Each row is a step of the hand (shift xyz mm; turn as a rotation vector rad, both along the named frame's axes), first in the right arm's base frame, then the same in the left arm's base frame.
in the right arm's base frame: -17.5 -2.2 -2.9 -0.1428 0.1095 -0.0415
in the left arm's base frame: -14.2 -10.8 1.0 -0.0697 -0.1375 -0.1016
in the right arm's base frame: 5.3 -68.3 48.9 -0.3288 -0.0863 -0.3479
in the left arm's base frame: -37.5 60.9 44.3 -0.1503 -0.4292 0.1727
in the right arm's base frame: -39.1 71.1 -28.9 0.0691 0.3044 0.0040
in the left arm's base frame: 0.9 -63.0 -58.7 0.1477 -0.0436 -0.2715
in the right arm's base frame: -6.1 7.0 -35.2 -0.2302 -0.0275 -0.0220
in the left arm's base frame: 12.5 -33.6 6.4 -0.1932 -0.1299 0.0055
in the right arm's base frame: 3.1 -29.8 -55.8 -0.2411 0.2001 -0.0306
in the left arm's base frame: 18.4 -35.5 49.1 -0.1306 -0.2043 -0.2007
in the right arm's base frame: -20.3 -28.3 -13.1 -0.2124 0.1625 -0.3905
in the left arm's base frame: -19.8 -13.5 28.4 0.0414 -0.4709 -0.0243
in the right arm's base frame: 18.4 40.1 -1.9 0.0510 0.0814 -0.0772
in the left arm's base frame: 28.4 -2.9 -33.7 0.1016 -0.0582 -0.0385
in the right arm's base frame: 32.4 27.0 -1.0 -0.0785 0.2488 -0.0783
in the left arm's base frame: 35.9 8.7 -20.4 0.0426 -0.1718 -0.2070
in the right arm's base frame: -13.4 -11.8 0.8 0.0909 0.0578 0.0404
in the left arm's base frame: -15.2 -3.1 8.8 0.0763 0.0642 -0.0573
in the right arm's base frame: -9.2 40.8 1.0 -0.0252 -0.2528 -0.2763
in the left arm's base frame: 4.0 -15.1 -38.8 0.0251 -0.1683 0.3346
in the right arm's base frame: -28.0 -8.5 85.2 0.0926 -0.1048 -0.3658
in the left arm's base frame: -63.9 56.8 -28.5 0.2085 -0.2199 0.2480
